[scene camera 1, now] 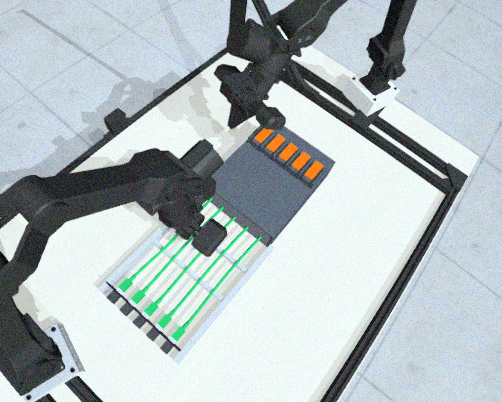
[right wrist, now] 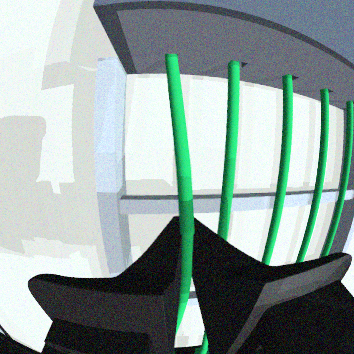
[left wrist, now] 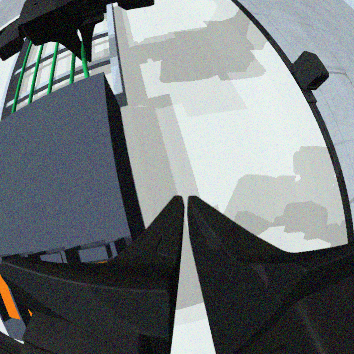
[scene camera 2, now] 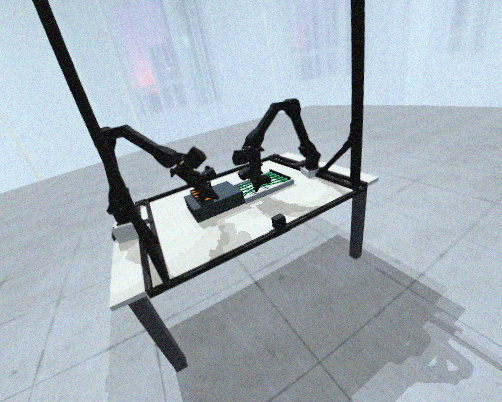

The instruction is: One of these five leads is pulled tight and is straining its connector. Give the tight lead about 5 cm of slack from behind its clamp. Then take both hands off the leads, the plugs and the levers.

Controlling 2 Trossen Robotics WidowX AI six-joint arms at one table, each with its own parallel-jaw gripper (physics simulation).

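Where they show: left gripper, fingertip midpoint: (scene camera 1: 230, 127) (left wrist: 183, 203) (scene camera 2: 218, 198); right gripper, fingertip midpoint: (scene camera 1: 187, 229) (right wrist: 182, 222) (left wrist: 88, 60) (scene camera 2: 256, 191); left arm's base, link origin: (scene camera 1: 374, 84) (scene camera 2: 125, 220); right arm's base, link origin: (scene camera 1: 41, 362) (scene camera 2: 312, 168).
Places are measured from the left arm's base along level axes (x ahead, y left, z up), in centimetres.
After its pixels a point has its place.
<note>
Five green leads run side by side from a dark box (scene camera 1: 255, 185) @[x 44.7, y 8.1, z -1.0 cm] (left wrist: 55, 175) @[x 43.9, y 4.1, z -1.0 cm] to green plugs in a pale tray. My right gripper (right wrist: 182, 222) @[x 61.0, y 7.3, z -5.8 cm] (left wrist: 88, 60) @[x 61.0, y 7.3, z -5.8 cm] is shut on the outermost lead (scene camera 1: 150, 261) @[x 70.9, y 9.8, z -4.6 cm] (right wrist: 182, 160) @[x 57.6, y 5.9, z -3.6 cm] (left wrist: 84, 69) @[x 57.2, y 5.9, z -3.8 cm], the leftmost in the right wrist view. This lead bends slightly at the fingers; its plug (scene camera 1: 126, 285) @[x 77.0, y 11.5, z -4.6 cm] sits at the tray's far end. My left gripper (left wrist: 183, 203) @[x 42.2, y -5.7, z 1.8 cm] (scene camera 1: 232, 125) @[x 42.2, y -5.7, z 1.8 cm] is shut and empty, beside the box's lever end. Orange levers (scene camera 1: 290, 152) @[x 33.8, y 6.0, z 0.5 cm] stand in a row on the box. Which lead is tight is hard to tell.
The pale tray (scene camera 1: 222, 300) @[x 63.0, y 23.9, z -5.6 cm] has cross bars below the leads and dark blocks (scene camera 1: 141, 320) @[x 77.7, y 18.9, z -4.4 cm] at its plug end. A black frame (scene camera 1: 400, 280) @[x 29.2, y 41.8, z -5.7 cm] edges the table, with a small black block (scene camera 1: 116, 121) @[x 62.1, y -23.8, z -3.0 cm] (scene camera 2: 278, 221) @[x 61.4, y -26.6, z -3.4 cm] (left wrist: 311, 70) @[x 60.6, y -24.2, z -3.4 cm] on one side. My right arm spans part of the tray.
</note>
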